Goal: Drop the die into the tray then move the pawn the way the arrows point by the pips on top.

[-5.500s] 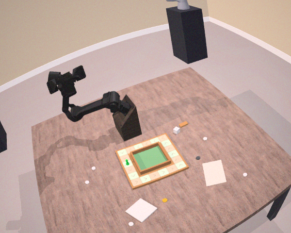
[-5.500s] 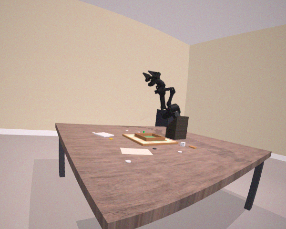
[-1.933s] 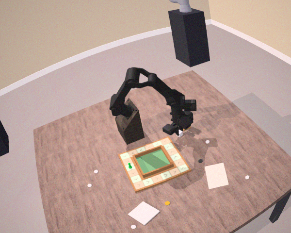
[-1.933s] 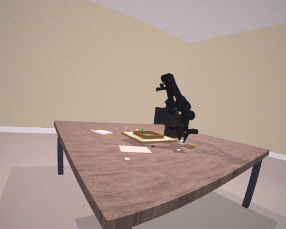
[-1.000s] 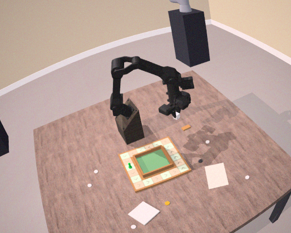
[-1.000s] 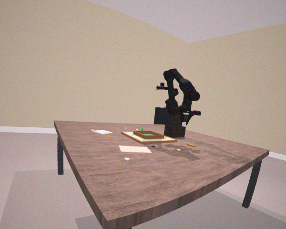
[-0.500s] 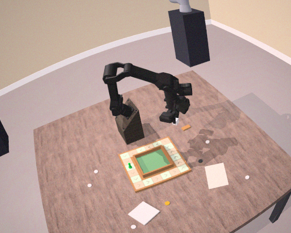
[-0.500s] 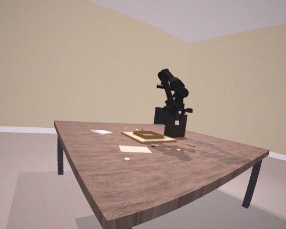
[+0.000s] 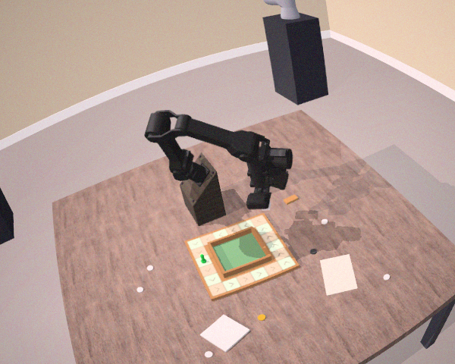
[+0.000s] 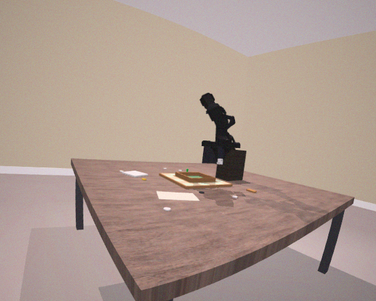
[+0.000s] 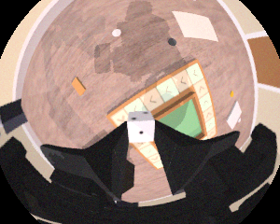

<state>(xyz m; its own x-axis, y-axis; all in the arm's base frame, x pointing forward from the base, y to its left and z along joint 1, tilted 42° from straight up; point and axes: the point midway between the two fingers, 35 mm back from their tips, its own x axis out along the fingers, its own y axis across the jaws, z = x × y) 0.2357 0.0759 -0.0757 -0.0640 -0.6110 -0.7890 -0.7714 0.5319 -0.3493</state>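
Right now my gripper tip is 240 mm to the left of the green pawn and 100 mm above it. The rest, counted from my gripper tip: green dice tray 130 mm to the right, 120 mm below, 30 mm ahead; then white die right at my gripper tip; then orange tile 150 mm to the left, 120 mm below, 100 mm behind.
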